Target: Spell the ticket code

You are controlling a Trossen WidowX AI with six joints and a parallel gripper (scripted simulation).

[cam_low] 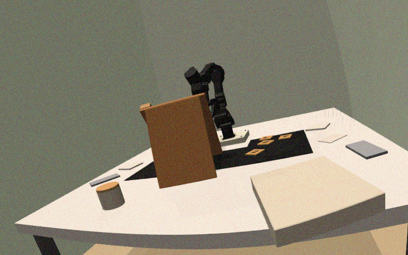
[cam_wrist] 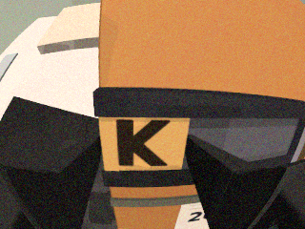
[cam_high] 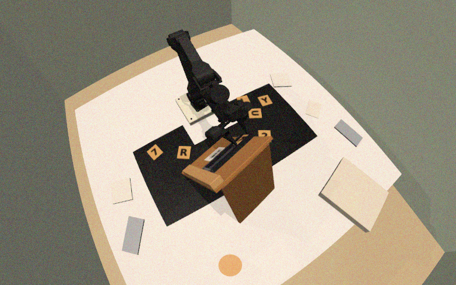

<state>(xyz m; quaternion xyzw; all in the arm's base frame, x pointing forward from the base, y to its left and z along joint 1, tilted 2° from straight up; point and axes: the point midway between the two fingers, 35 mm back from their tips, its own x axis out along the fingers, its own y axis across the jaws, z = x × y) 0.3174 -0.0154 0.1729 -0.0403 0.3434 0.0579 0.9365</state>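
My gripper tip is now 5 cm past the white ticket, 9 cm to the left of it and 8 cm above it. The rest, counted from my gripper tip: letter tile (3 cm behind, 16 cm to the left, 17 cm below); then black mat (14 cm behind, 18 cm below); then k tile (right at my gripper tip).
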